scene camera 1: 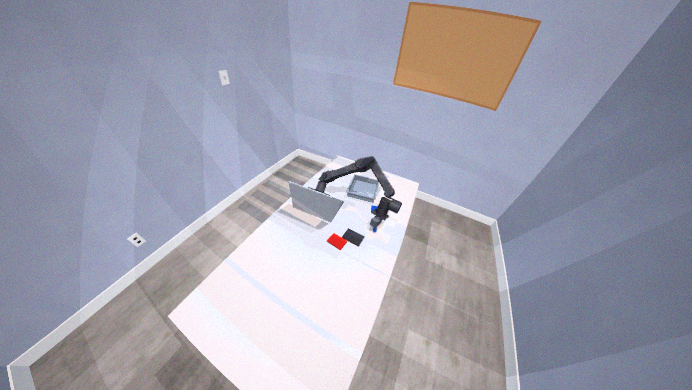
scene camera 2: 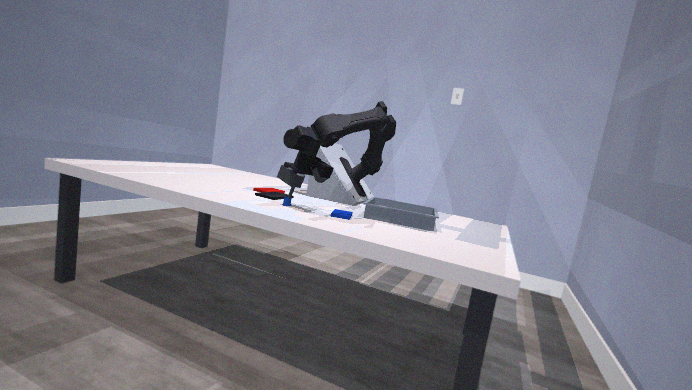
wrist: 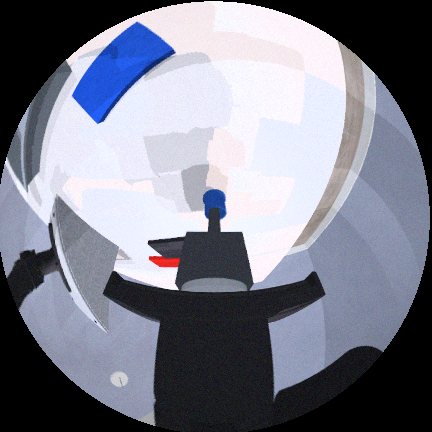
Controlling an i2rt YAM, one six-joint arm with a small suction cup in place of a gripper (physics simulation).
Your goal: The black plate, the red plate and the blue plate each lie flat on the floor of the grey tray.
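Places are measured from the arm's base along level axes (x back, y left, z down), in metres.
Pixels of known places: hand at its tool point: (scene camera 1: 374, 231) (scene camera 2: 285, 206) (wrist: 213, 197); arm's base at its link origin: (scene camera 2: 351, 177) (wrist: 57, 257).
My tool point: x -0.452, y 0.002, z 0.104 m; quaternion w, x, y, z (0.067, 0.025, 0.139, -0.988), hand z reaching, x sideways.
Note:
For each thing: its middle in the pictures, then the offset to it from my tool point. Level surfaces: height alone.
- black plate at the middle of its body: (wrist: 180, 248) (scene camera 2: 274, 195) (scene camera 1: 353, 237) dx +0.089, dy -0.123, dz -0.010 m
- red plate at the middle of its body: (wrist: 169, 261) (scene camera 2: 269, 190) (scene camera 1: 337, 241) dx +0.155, dy -0.207, dz -0.011 m
- blue plate at the middle of its body: (scene camera 2: 342, 214) dx +0.062, dy +0.184, dz -0.011 m
- grey tray at the middle of its body: (scene camera 2: 401, 212) (scene camera 1: 363, 188) dx +0.251, dy +0.318, dz -0.030 m
- white table at its surface level: dz -0.005 m
The black plate (scene camera 1: 353, 237) (scene camera 2: 266, 195) (wrist: 167, 247) lies flat on the table, outside the tray. The red plate (scene camera 1: 337, 241) (scene camera 2: 269, 190) (wrist: 164, 261) lies close beside it; whether their edges touch I cannot tell. The blue plate (scene camera 1: 374, 209) (scene camera 2: 341, 214) (wrist: 122, 72) lies on the table between the cup and the grey tray (scene camera 1: 360, 197) (scene camera 2: 400, 214) (wrist: 47, 95), partly hidden by the arm in scene camera 1. My gripper, a blue suction cup (scene camera 1: 375, 230) (scene camera 2: 287, 201) (wrist: 215, 202), holds no plate. It points down, low over the table, between the black plate and the blue plate.
A grey slanted panel (scene camera 1: 315, 202) (scene camera 2: 345, 172) (wrist: 87, 260) stands at the arm's base, beside the tray. The white table (scene camera 1: 280, 300) (scene camera 2: 150, 175) has a long edge on the cup's side, with the wooden floor (scene camera 1: 440, 300) below.

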